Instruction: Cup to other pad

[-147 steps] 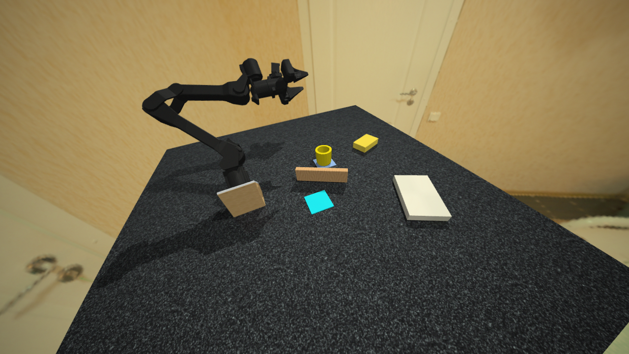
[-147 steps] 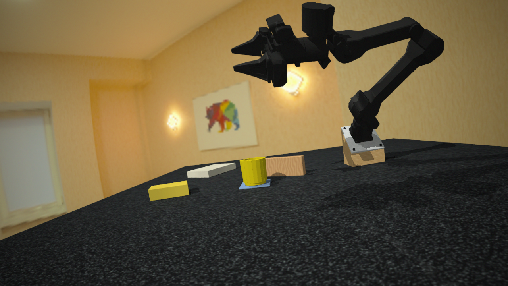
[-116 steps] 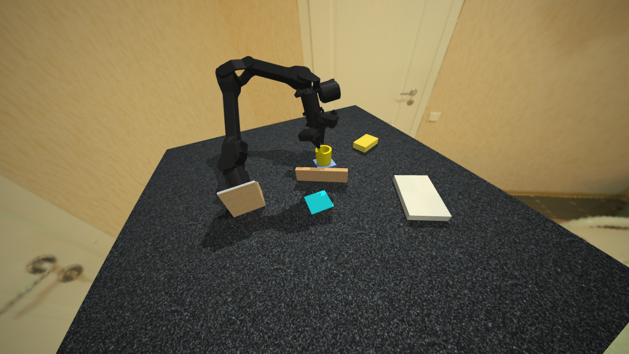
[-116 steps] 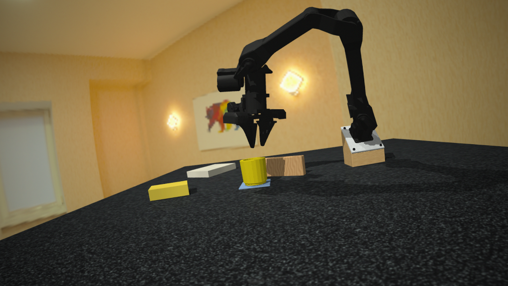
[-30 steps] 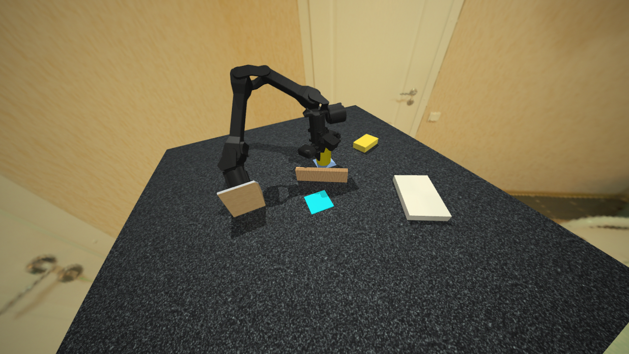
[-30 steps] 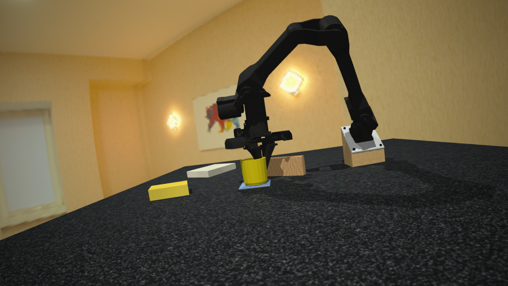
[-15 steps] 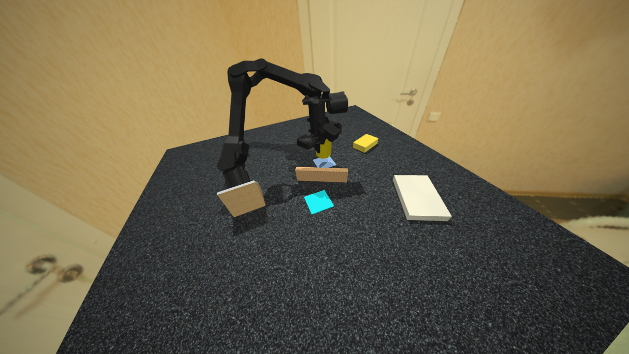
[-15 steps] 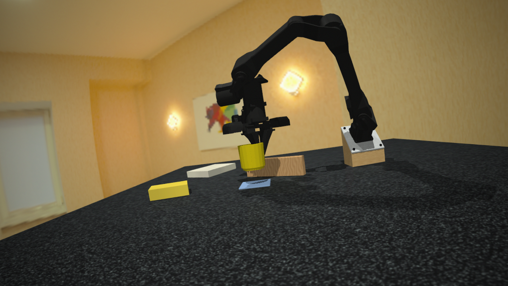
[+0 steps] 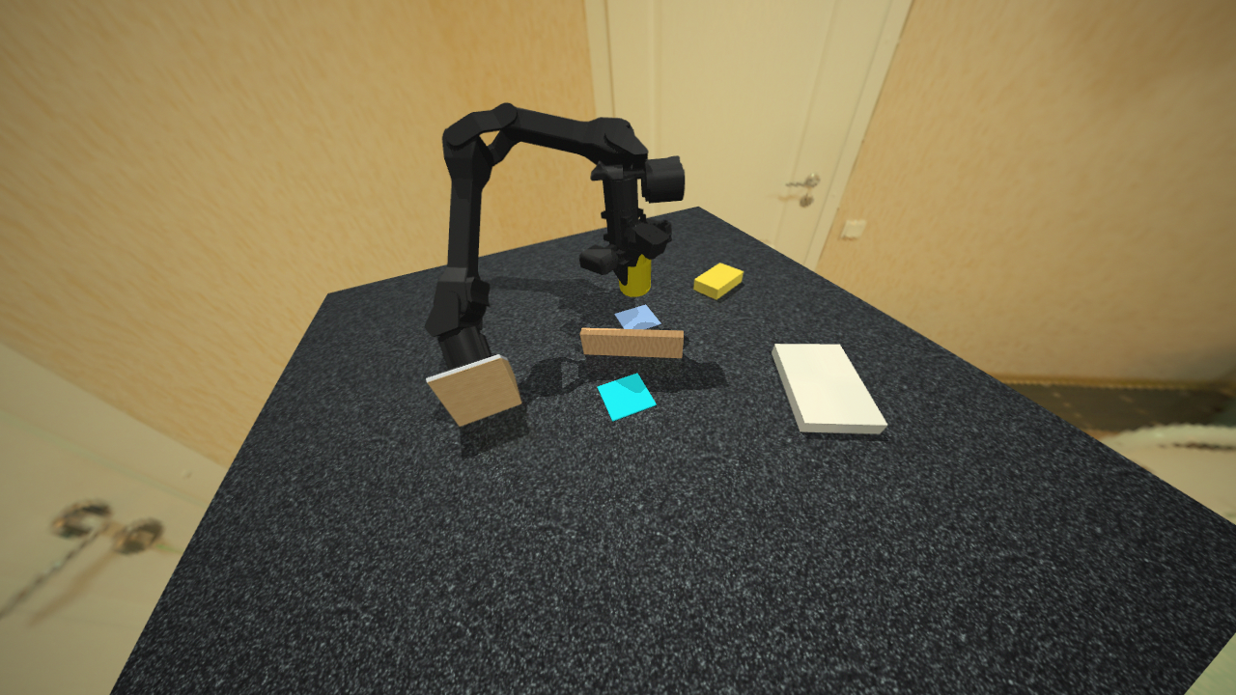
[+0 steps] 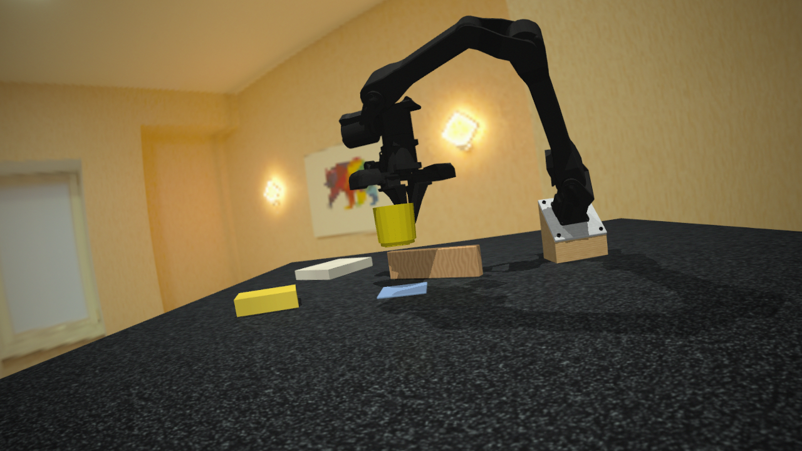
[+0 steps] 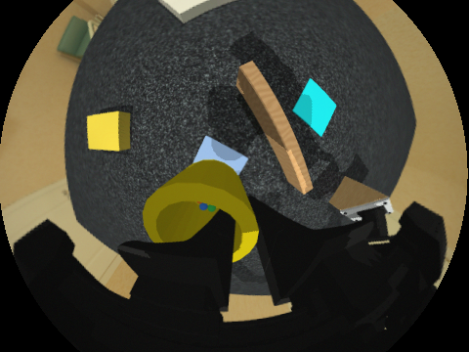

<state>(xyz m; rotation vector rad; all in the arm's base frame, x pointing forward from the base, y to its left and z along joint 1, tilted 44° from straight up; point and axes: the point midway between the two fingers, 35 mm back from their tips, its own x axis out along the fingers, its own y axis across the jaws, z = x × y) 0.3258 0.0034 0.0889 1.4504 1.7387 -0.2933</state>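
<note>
My gripper tip is 20 mm short of the yellow cup and 10 mm to the right of it. Round my gripper tip: wooden block 100 mm below, 80 mm to the right, 30 mm behind; then light blue pad 120 mm below, 30 mm ahead, 10 mm to the left; then blue marble 30 mm to the left, 30 mm ahead, 20 mm below.
</note>
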